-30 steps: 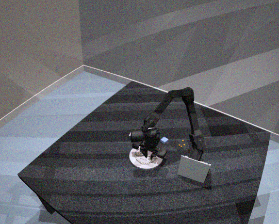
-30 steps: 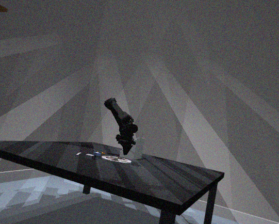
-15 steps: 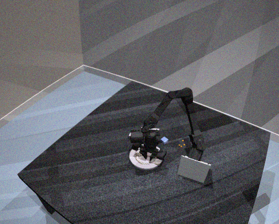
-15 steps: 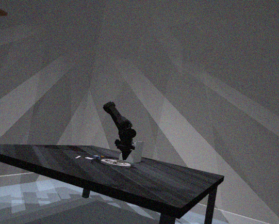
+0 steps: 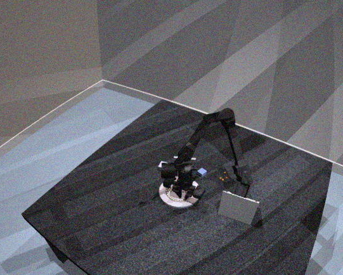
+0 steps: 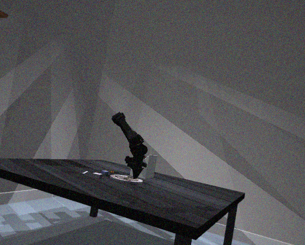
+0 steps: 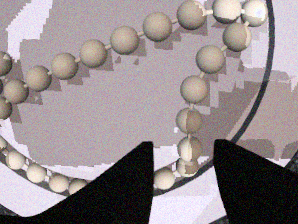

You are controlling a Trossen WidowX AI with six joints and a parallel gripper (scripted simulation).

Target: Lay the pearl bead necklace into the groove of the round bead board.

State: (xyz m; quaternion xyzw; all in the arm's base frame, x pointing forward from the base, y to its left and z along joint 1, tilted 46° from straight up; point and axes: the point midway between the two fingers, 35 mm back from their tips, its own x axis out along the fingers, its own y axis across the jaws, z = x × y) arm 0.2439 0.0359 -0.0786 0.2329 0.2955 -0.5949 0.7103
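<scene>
The round white bead board lies 40 mm ahead of my gripper tip, 40 mm to the right of it and 10 mm below it. From my gripper tip the other things lie so: small white block: 210 mm ahead, 130 mm to the right; then small blue cube: 20 mm ahead, 210 mm to the right, 10 mm below; then thin white stick: 160 mm ahead, 260 mm to the right, 10 mm below.
</scene>
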